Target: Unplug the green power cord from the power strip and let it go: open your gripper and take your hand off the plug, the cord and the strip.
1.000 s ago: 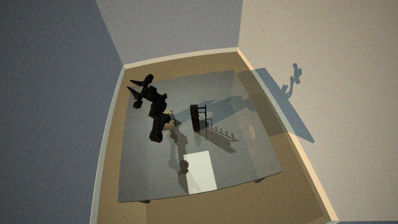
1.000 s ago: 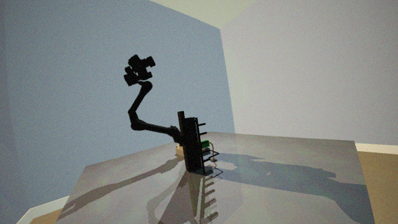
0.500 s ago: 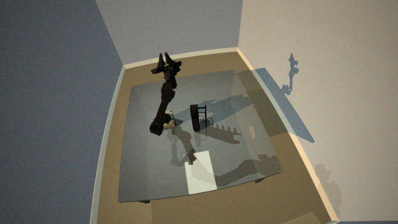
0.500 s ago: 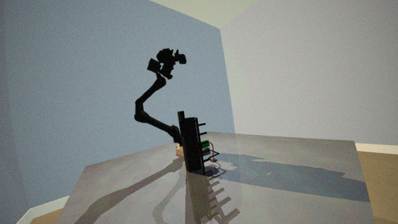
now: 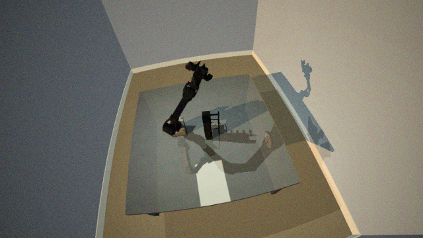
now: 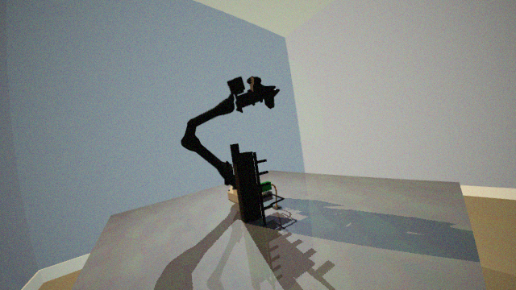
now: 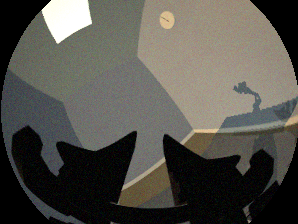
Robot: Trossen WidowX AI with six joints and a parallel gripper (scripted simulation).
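My gripper tip is 4 cm past the green plug, 16 cm to the left of it and 43 cm above it.
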